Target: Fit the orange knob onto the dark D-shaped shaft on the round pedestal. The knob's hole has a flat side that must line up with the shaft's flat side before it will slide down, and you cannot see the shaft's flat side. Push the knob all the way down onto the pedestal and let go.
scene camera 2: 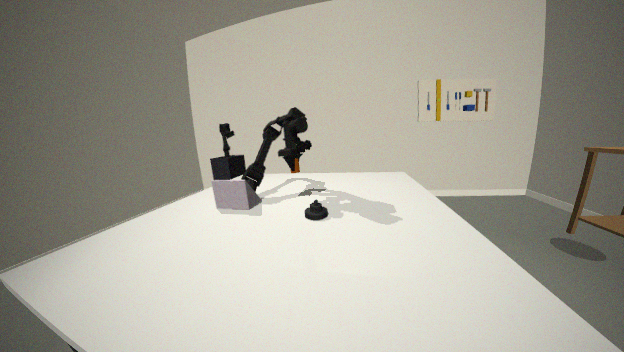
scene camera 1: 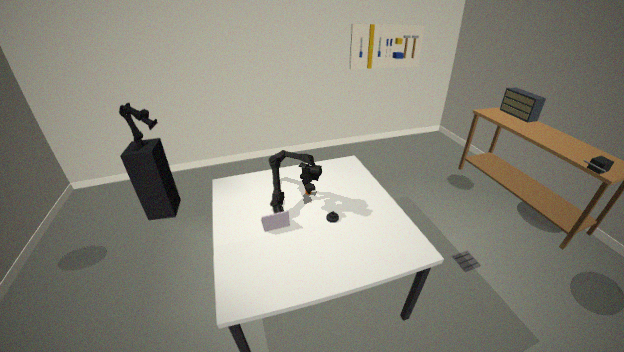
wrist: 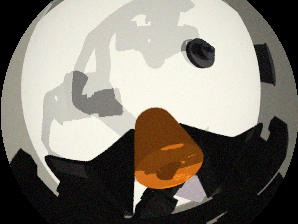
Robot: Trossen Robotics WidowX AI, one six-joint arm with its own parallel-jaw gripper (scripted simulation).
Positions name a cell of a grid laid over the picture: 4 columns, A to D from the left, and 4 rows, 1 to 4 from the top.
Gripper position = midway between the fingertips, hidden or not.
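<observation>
Orange knob (wrist: C3) held by the gripper (wrist: C3).
</observation>
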